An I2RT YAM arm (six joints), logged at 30 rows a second.
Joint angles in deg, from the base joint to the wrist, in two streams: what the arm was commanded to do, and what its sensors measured. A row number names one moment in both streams.
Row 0, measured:
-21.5 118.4 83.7 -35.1 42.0 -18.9
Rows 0 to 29, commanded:
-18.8 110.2 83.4 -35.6 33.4 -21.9
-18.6 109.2 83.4 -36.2 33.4 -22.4
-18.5 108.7 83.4 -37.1 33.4 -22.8
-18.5 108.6 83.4 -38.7 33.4 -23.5
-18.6 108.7 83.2 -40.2 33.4 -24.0
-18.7 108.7 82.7 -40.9 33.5 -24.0
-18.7 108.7 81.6 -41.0 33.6 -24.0
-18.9 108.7 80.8 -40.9 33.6 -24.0
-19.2 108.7 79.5 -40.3 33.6 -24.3
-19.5 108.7 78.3 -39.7 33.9 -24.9
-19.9 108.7 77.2 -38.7 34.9 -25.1
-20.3 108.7 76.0 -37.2 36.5 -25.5
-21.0 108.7 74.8 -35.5 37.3 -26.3
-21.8 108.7 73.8 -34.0 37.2 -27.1
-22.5 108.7 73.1 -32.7 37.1 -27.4
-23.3 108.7 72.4 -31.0 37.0 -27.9
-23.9 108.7 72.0 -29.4 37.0 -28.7
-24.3 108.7 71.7 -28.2 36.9 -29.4
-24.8 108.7 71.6 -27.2 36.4 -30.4
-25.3 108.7 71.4 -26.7 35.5 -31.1
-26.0 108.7 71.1 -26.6 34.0 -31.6
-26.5 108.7 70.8 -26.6 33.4 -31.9
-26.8 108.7 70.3 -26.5 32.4 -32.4
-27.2 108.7 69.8 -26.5 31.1 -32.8
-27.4 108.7 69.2 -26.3 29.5 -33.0
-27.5 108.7 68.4 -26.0 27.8 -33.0
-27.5 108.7 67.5 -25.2 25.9 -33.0
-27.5 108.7 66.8 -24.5 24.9 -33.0
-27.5 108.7 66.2 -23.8 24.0 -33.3
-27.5 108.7 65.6 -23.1 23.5 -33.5
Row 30, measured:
-27.4 108.9 68.2 -24.8 29.0 -32.0
